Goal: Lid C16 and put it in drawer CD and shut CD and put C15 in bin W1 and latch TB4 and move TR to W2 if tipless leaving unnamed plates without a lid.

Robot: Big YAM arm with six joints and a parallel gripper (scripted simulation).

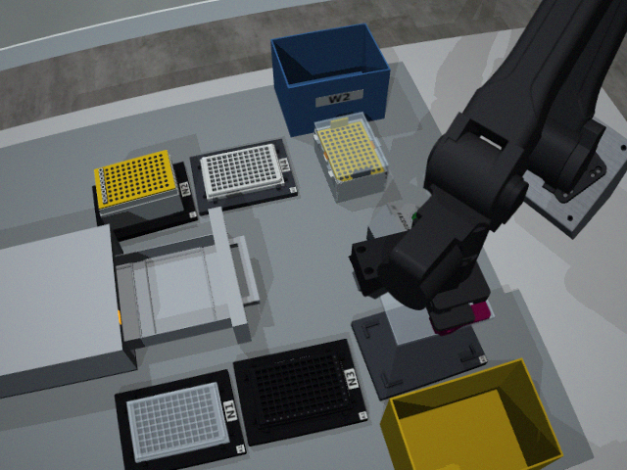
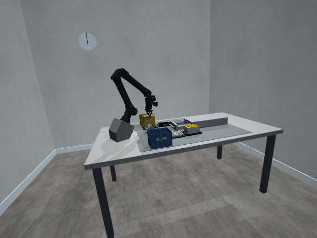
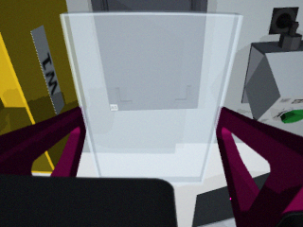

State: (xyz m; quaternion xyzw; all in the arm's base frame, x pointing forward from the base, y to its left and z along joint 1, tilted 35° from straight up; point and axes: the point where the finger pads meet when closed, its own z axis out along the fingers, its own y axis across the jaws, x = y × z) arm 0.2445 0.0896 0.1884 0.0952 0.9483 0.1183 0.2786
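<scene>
The black plate is 18 cm ahead of my hand and 13 cm below it. The rest, counted from my hand: green DONE key 15 cm to the right, 8 cm below, 8 cm behind; plate lid right at my hand; lid park 14 cm below.
</scene>
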